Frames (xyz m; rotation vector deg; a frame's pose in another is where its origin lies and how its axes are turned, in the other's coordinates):
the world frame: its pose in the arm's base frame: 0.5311 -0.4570 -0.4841 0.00 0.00 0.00
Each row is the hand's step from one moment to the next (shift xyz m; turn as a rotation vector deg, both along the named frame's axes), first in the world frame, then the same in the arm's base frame.
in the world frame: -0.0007 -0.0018 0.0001 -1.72 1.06 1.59
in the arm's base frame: -0.0007 -0.0018 0.0001 -1.72 1.06 1.59
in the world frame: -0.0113 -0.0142 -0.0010 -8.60 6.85 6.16
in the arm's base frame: -0.0113 -0.0142 -0.0010 -8.60 6.85 6.16
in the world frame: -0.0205 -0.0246 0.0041 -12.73 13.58 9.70
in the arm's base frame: -0.0205 -0.0246 0.0041 -12.73 13.58 9.70
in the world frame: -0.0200 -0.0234 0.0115 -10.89 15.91 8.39
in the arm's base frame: -0.0200 -0.0234 0.0115 -10.89 15.91 8.39
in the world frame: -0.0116 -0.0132 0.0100 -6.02 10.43 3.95
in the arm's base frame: -0.0116 -0.0132 0.0100 -6.02 10.43 3.95
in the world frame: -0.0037 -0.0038 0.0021 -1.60 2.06 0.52
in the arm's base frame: -0.0037 -0.0038 0.0021 -1.60 2.06 0.52
